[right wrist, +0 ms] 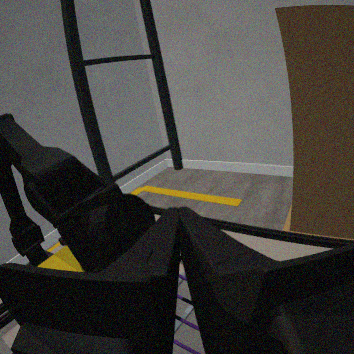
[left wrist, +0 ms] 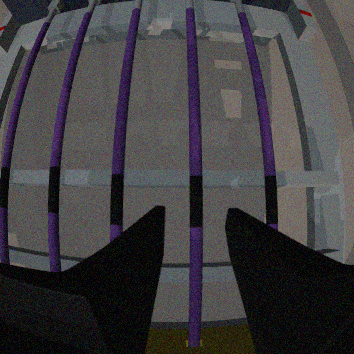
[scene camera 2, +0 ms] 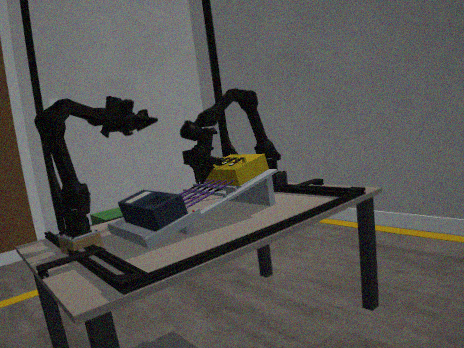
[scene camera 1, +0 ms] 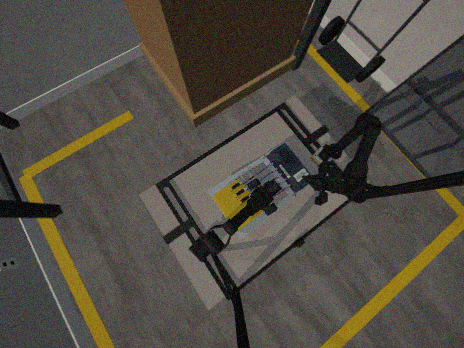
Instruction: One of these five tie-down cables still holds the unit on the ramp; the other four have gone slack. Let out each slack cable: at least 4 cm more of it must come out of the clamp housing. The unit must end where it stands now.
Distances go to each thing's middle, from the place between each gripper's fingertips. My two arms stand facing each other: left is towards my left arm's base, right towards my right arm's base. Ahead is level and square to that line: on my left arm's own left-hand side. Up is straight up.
My right gripper is now 7 cm short of the grey ramp (scene camera 2: 259,190), 6 cm to the right of it and 31 cm above it.
Right now my left hand is 6 cm to the left of the grey ramp, 5 cm above it and 4 cm short of it.
